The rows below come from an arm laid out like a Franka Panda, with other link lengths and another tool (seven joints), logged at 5 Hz.
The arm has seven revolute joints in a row. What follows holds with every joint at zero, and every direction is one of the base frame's.
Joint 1 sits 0.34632 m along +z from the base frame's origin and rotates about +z.
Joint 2 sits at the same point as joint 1 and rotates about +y.
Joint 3 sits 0.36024 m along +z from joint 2 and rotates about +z.
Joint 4 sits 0.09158 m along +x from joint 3 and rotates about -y.
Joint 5 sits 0.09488 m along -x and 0.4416 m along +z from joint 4 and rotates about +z.
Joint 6 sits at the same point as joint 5 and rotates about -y.
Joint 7 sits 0.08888 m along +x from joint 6 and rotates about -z.
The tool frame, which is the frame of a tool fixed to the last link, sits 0.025 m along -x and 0.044 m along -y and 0.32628 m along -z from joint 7; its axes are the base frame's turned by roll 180, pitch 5 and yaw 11.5 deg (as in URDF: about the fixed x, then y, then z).
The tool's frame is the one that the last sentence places.
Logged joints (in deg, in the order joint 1, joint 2, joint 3, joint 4, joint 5, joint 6, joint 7), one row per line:
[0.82, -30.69, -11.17, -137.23, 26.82, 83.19, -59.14]
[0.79, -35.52, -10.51, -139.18, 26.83, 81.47, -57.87]
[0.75, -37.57, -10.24, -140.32, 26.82, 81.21, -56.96]
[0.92, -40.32, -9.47, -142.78, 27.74, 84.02, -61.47]
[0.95, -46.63, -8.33, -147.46, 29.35, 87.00, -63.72]
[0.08, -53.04, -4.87, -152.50, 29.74, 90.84, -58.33]
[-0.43, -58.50, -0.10, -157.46, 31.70, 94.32, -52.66]
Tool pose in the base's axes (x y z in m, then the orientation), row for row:
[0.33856, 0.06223, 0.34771, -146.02, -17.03, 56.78]
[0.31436, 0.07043, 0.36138, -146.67, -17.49, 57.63]
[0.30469, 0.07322, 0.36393, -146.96, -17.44, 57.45]
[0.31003, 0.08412, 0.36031, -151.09, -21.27, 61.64]
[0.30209, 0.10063, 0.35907, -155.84, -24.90, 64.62]
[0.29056, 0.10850, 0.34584, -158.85, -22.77, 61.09]
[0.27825, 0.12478, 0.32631, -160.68, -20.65, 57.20]
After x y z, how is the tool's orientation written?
As angles about the fixed x, y, z axes (roll, pitch, yaw), in degrees.
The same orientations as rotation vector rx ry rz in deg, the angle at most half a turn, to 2 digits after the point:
[-122.11, -73.40, 1.93]
[-121.86, -74.53, 1.36]
[-122.25, -74.41, 1.15]
[-120.58, -80.09, -4.22]
[-119.95, -84.03, -10.56]
[-126.37, -81.12, -11.79]
[-131.99, -77.36, -12.00]

